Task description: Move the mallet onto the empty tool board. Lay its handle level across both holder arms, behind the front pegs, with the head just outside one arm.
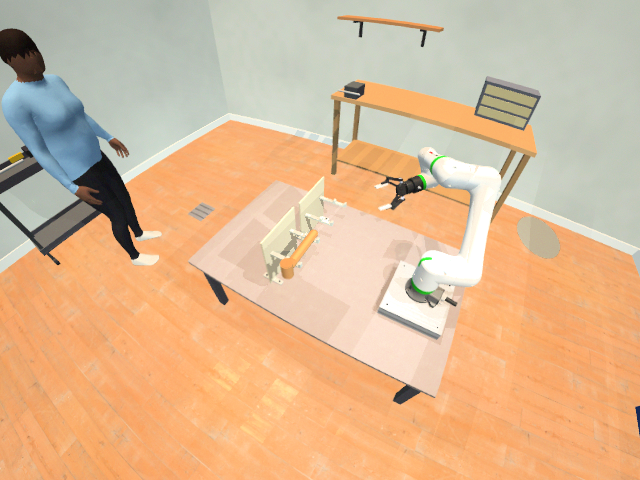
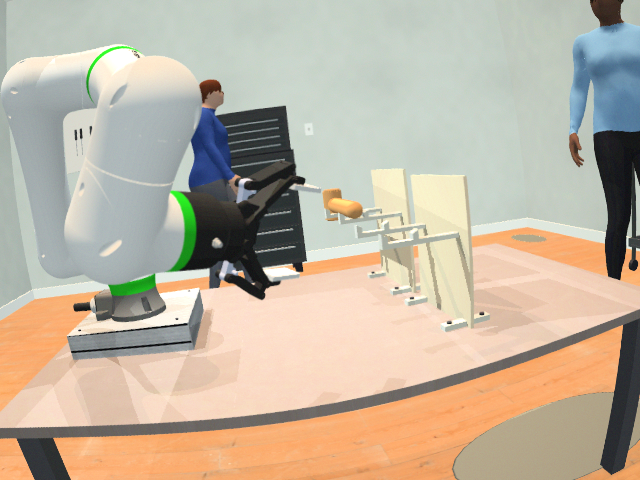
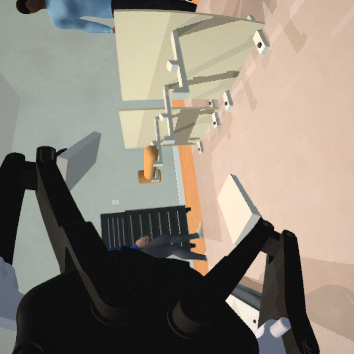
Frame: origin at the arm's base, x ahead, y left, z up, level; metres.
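Seen in the pictures: gripper, fingertip midpoint: [image 1: 377, 198] [image 2: 302, 231] [image 3: 162, 167]; arm's base, origin of the base link: [image 1: 419, 289] [image 2: 138, 312].
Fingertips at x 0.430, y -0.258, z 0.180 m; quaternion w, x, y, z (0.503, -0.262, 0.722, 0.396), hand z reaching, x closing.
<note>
Pixels of each thing's middle, then the offset from my fingertips to it. Level surfaces: height alone.
- orange mallet, body centre: [image 2: 342, 207] [image 3: 149, 165] [image 1: 300, 250] dy +0.528, dx +0.094, dz -0.018 m
- upright cream tool board, body centre: [image 2: 373, 229] [image 3: 167, 142] [image 1: 290, 250] dy +0.517, dx +0.171, dz -0.086 m
- empty tool board, body centre: [image 2: 419, 249] [image 3: 186, 80] [image 1: 321, 213] dy +0.207, dx +0.226, dz -0.094 m
- table, its level: dz -0.243 m
The orange mallet [image 1: 305, 248] [image 2: 345, 207] [image 3: 149, 162] lies across both arms of one upright cream tool board [image 1: 276, 237] [image 2: 391, 191] [image 3: 137, 127], its head outside the arm farther from the other board. The empty tool board [image 1: 312, 204] [image 2: 442, 206] [image 3: 145, 55] stands beside it, with two pale holder arms that have upturned front pegs and no tool on them. My gripper [image 1: 383, 196] [image 2: 297, 230] [image 3: 162, 167] is open and empty, in the air in front of the boards and well apart from the mallet. Its fingers point toward the boards' side.
Both boards stand on the table [image 1: 330, 310] [image 2: 310, 361] [image 3: 300, 150], which also carries my arm's base plate [image 1: 413, 315] [image 2: 134, 341]. A person in light blue [image 1: 51, 124] [image 2: 610, 77] stands beyond the boards. A person in dark blue [image 2: 209, 149] stands by a black tool cabinet [image 2: 263, 134] [image 3: 150, 227].
</note>
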